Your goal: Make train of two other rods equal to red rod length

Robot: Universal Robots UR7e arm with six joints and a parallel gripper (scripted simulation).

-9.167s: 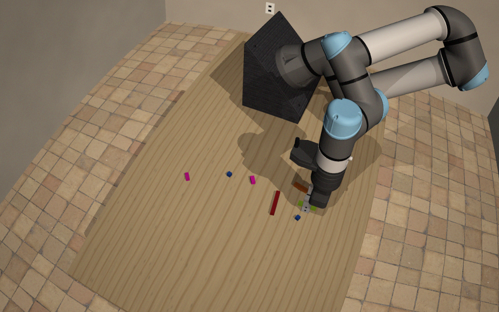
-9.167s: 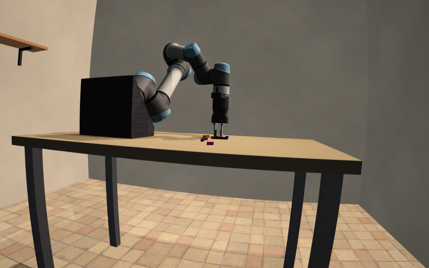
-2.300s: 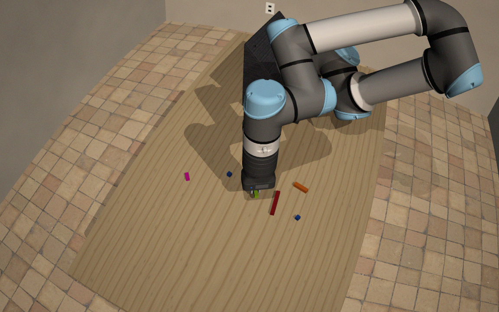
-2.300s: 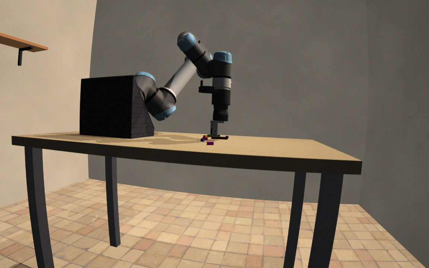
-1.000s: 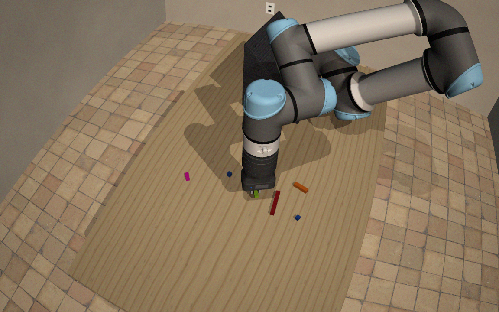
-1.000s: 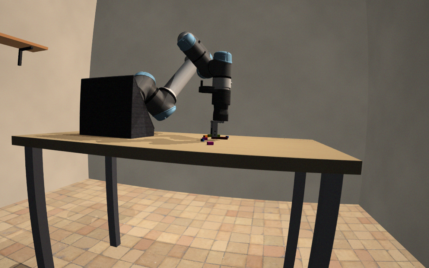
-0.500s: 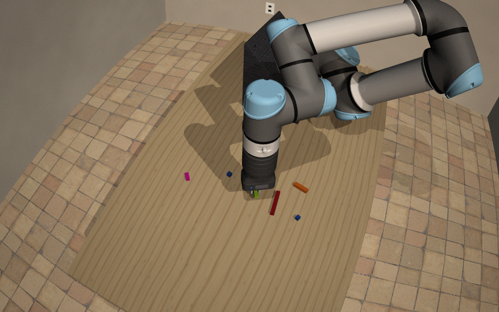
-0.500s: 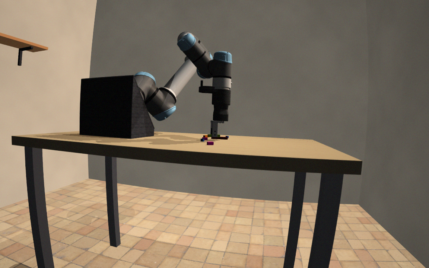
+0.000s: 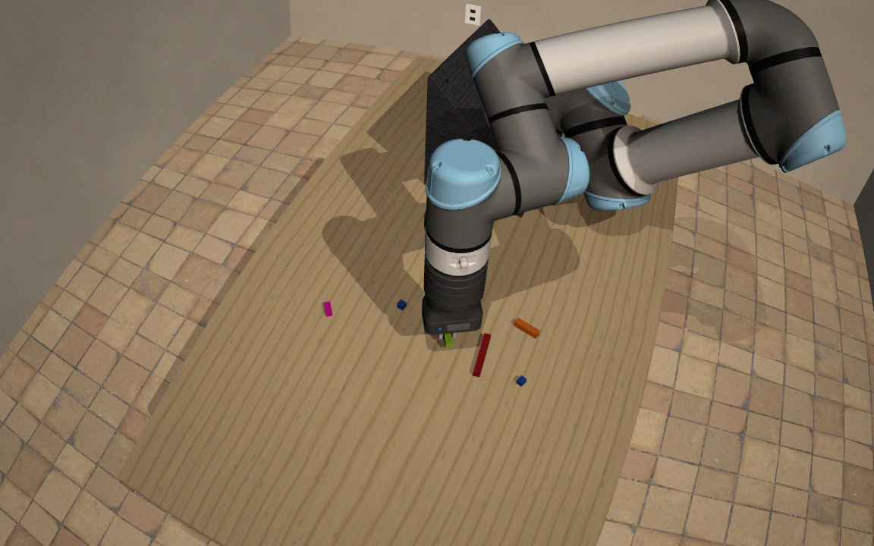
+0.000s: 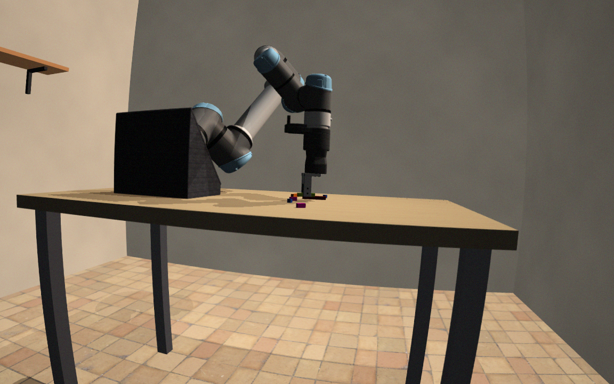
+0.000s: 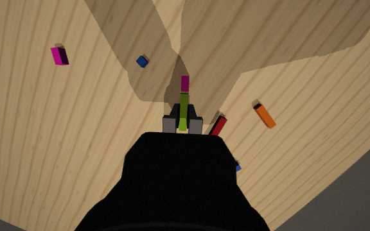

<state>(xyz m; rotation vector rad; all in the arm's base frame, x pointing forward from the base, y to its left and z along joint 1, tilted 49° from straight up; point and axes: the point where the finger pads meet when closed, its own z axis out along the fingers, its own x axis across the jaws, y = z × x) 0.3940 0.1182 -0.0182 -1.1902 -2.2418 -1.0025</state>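
The red rod lies 60 mm to the left of my hand, 20 mm below it and 10 mm ahead of it. From my hand the other things lie so: orange rod 100 mm to the left, 60 mm behind, 20 mm below; then lime rod 10 mm below.
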